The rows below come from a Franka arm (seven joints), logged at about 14 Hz.
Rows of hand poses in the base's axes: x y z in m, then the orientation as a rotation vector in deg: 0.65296 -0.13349 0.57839 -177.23 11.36 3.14; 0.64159 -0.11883 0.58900 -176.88 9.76 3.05; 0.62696 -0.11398 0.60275 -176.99 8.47 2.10; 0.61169 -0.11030 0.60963 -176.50 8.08 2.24; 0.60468 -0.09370 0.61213 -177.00 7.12 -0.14; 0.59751 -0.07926 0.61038 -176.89 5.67 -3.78; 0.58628 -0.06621 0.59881 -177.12 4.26 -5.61; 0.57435 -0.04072 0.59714 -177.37 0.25 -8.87; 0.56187 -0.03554 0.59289 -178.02 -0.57 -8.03; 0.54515 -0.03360 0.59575 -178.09 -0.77 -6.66; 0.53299 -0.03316 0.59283 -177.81 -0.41 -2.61
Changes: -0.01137 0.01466 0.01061 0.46 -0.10 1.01; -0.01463 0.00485 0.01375 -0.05 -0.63 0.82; -0.01527 0.00368 0.00688 0.51 0.06 0.23; -0.00701 0.01660 0.00250 -0.51 -1.54 0.60; -0.00717 0.01444 -0.00175 0.03 -2.38 0.88; -0.01123 0.01305 -0.01157 -0.30 -1.19 0.88; -0.01193 0.02549 -0.00167 -0.46 -2.15 2.53; -0.01248 0.00518 -0.00425 -0.64 0.55 0.51; -0.01672 0.00194 0.00286 -0.02 0.88 0.14; -0.01216 0.00044 -0.00292 0.38 2.61 -0.18
